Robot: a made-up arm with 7 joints. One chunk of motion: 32 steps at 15 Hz.
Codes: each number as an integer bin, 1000 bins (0 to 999) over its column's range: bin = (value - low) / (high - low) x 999, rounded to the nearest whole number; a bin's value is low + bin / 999 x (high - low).
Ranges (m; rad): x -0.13..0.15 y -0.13..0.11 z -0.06..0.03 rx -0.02..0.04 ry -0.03..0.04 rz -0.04..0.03
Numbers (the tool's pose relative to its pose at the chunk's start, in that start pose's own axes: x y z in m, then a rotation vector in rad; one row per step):
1: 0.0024 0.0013 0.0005 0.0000 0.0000 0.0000
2: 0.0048 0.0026 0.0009 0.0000 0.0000 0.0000
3: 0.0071 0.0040 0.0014 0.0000 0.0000 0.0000
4: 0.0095 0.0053 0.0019 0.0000 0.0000 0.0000
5: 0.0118 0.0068 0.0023 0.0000 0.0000 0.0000
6: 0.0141 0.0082 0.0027 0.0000 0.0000 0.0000
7: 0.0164 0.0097 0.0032 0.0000 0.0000 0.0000
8: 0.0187 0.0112 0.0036 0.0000 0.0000 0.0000
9: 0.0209 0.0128 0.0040 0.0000 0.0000 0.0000
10: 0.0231 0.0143 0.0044 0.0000 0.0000 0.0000
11: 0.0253 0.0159 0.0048 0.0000 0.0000 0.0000
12: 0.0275 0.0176 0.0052 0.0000 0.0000 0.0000
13: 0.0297 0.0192 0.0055 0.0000 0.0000 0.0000
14: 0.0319 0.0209 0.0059 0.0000 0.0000 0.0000
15: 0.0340 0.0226 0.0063 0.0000 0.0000 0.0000
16: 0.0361 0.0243 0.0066 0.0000 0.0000 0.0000
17: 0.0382 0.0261 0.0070 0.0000 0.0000 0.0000
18: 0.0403 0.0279 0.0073 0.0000 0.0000 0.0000
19: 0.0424 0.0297 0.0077 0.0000 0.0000 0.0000
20: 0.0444 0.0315 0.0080 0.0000 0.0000 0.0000
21: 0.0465 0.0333 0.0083 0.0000 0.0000 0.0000
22: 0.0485 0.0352 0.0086 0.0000 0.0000 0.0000
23: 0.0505 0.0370 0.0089 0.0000 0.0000 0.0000
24: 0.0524 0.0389 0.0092 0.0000 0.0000 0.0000
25: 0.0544 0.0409 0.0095 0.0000 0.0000 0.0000
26: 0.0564 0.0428 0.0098 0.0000 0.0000 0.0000
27: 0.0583 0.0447 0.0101 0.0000 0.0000 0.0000
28: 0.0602 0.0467 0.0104 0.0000 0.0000 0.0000
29: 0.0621 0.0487 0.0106 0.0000 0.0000 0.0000
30: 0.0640 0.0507 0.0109 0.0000 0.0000 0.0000
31: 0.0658 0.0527 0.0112 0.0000 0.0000 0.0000
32: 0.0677 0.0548 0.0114 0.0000 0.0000 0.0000
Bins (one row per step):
1: 472 547 672 333 428 571
2: 481 552 676 333 428 571
3: 489 558 682 333 428 571
4: 498 563 687 333 428 571
5: 506 569 692 333 428 571
6: 514 575 696 333 428 571
7: 522 582 702 333 428 571
8: 531 588 706 333 428 571
9: 538 594 710 333 428 571
10: 546 601 715 333 428 571
11: 554 607 719 333 428 571
12: 562 614 724 333 428 571
13: 570 621 727 333 428 571
14: 578 628 731 333 428 571
15: 585 635 736 333 428 571
16: 593 642 739 333 428 571
17: 600 650 744 333 428 571
18: 608 657 747 333 428 571
19: 615 665 751 333 428 571
20: 622 672 755 333 428 571
21: 630 680 758 333 428 571
22: 637 688 761 333 428 571
23: 644 695 765 333 428 571
24: 651 703 768 333 428 571
25: 658 711 771 333 428 571
26: 665 719 775 333 428 571
27: 672 727 778 333 428 571
28: 679 736 781 333 428 571
29: 685 744 784 333 428 571
30: 692 752 787 333 428 571
31: 699 760 790 333 428 571
32: 705 769 793 333 428 571

